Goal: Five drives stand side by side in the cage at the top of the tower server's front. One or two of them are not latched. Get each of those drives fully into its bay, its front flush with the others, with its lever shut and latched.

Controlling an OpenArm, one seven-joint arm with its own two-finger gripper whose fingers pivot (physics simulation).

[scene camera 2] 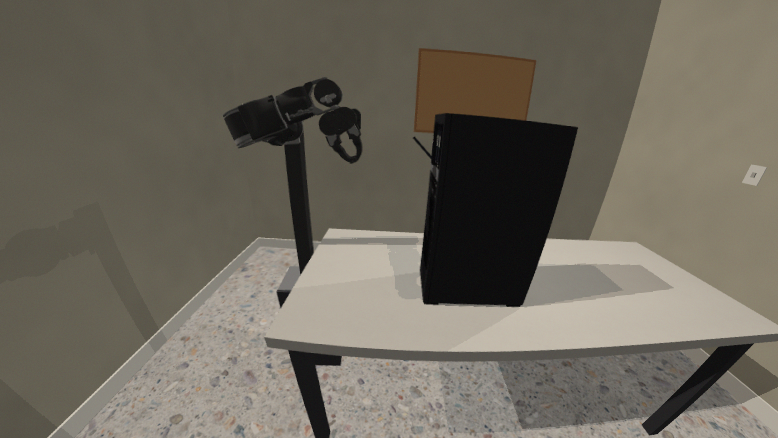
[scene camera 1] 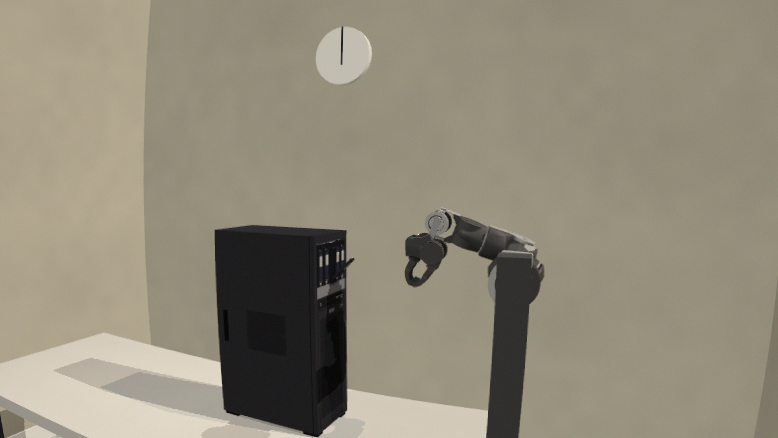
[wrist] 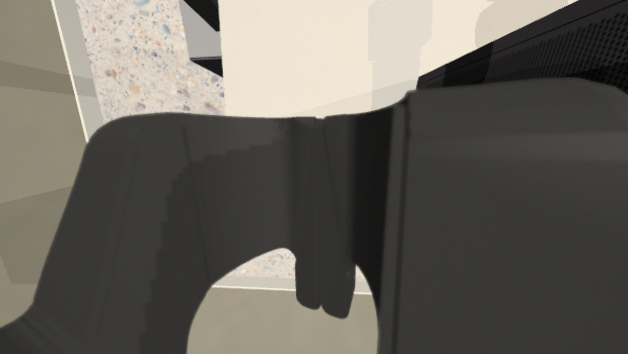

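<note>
The black tower server (scene camera 1: 266, 282) (scene camera 2: 500, 217) (wrist: 565, 50) stands upright on the table. Its drives (scene camera 1: 325, 264) stand side by side at the top of its front in scene camera 1. One lever (scene camera 1: 348, 263) (scene camera 2: 423, 147) sticks out and slants upward from the drive cage; it seems to belong to a drive near the middle, but I cannot tell exactly which. How far that drive sits out is too small to tell. My gripper (scene camera 1: 416, 282) (scene camera 2: 353, 158) (wrist: 332, 210) is shut and empty, its fingertips together. It points down in front of the tower, apart from the lever.
The white table (scene camera 1: 38, 375) (scene camera 2: 348, 321) (wrist: 295, 55) bears the tower. The arm's dark post (scene camera 1: 509, 348) (scene camera 2: 298, 201) stands at the table's edge, facing the tower's front. A clock (scene camera 1: 353, 54) and a brown board (scene camera 2: 473, 87) hang on the walls.
</note>
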